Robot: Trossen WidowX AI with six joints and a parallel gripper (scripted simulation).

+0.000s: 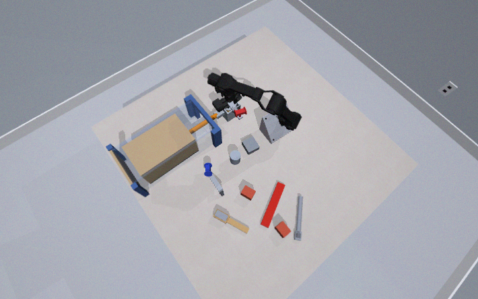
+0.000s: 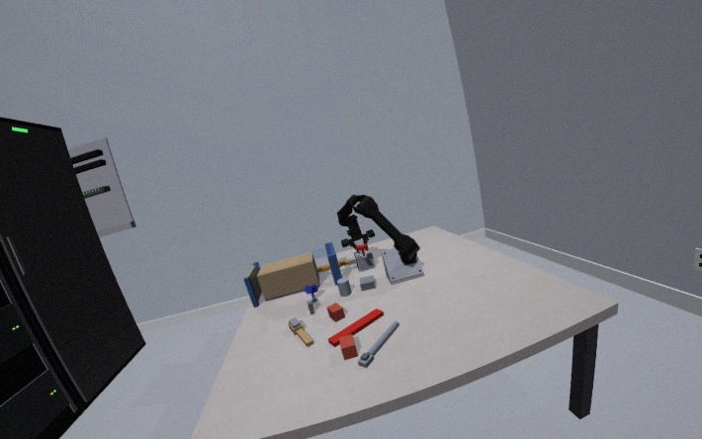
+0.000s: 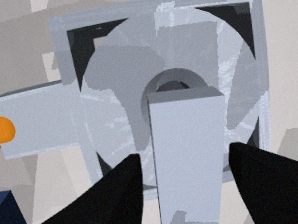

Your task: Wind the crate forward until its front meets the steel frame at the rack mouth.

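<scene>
My gripper tip is 5 cm to the right of the red-knobbed handle and 1 cm below it. Round my gripper tip: red knob 9 cm to the left, 4 cm above; blue frame 16 cm ahead, 1 cm to the right, 1 cm above; grey winch 1 cm behind, 3 cm to the right, 7 cm below.
</scene>
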